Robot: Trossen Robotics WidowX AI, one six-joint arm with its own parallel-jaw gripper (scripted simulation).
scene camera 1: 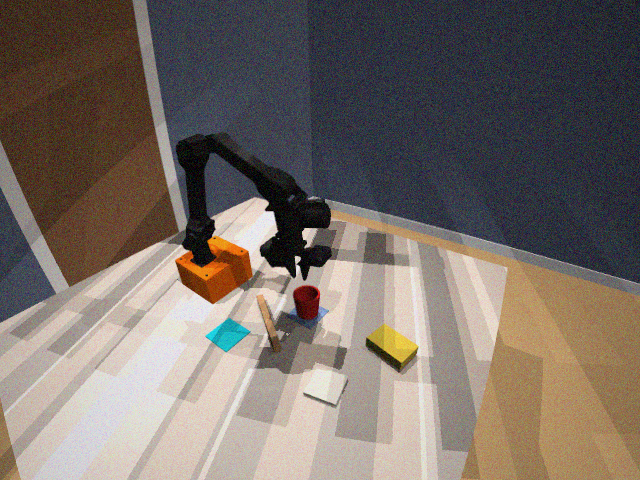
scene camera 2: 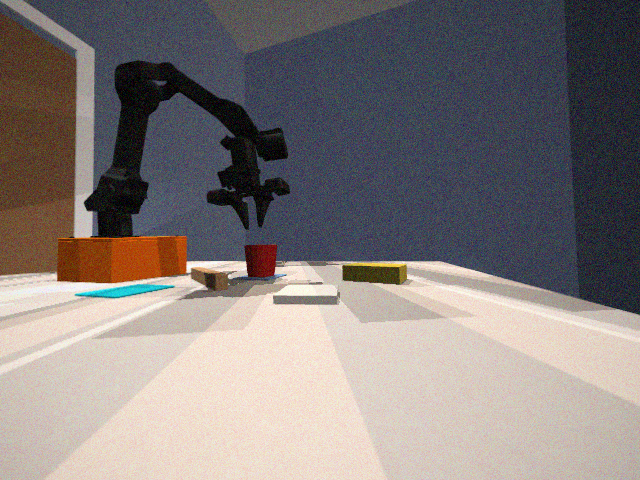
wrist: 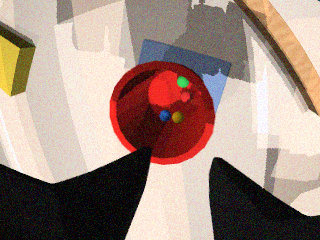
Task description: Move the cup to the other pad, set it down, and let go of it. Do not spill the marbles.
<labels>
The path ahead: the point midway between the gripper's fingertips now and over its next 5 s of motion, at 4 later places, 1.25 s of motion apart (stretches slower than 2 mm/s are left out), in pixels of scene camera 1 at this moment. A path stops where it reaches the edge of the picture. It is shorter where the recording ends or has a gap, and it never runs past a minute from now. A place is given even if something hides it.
My gripper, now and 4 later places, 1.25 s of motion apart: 299,278; 299,293; 298,298; 287,286; 255,295
</labels>
